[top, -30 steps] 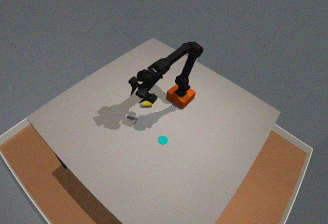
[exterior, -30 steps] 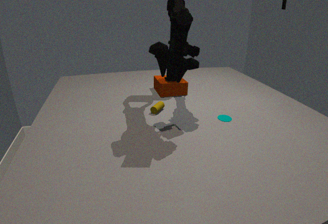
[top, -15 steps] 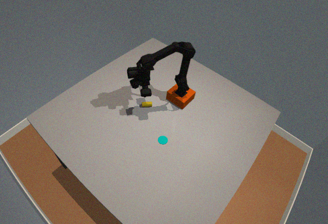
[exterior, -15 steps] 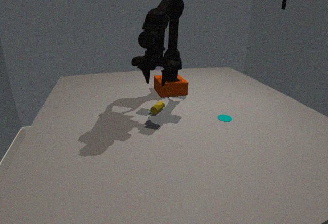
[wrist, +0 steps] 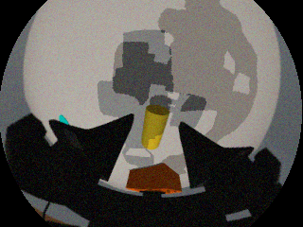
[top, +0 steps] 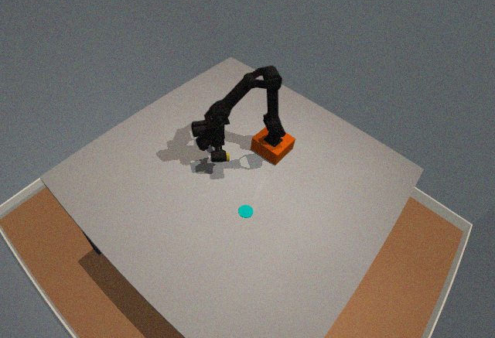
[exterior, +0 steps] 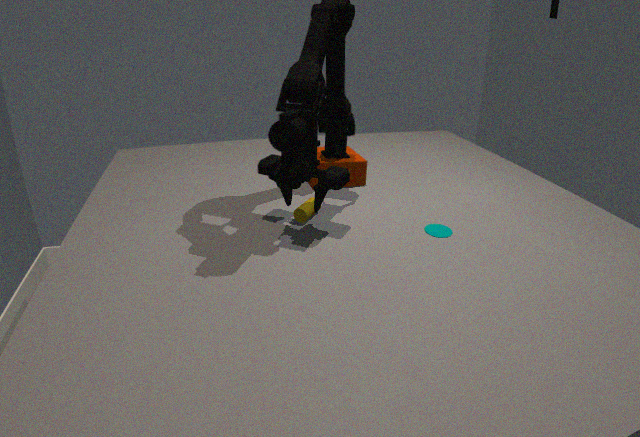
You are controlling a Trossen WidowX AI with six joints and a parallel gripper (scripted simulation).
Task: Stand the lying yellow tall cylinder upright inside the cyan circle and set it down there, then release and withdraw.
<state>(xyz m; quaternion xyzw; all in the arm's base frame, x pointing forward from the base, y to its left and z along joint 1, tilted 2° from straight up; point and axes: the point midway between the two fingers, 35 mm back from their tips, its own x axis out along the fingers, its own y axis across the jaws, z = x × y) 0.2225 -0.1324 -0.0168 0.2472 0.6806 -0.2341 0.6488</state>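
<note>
The cyan circle lies 110 mm ahead of my gripper tip, 270 mm to the left of it and 30 mm below it. Round my gripper tip: yellow tall cylinder (20 mm behind, 10 mm to the left, 10 mm below).
</note>
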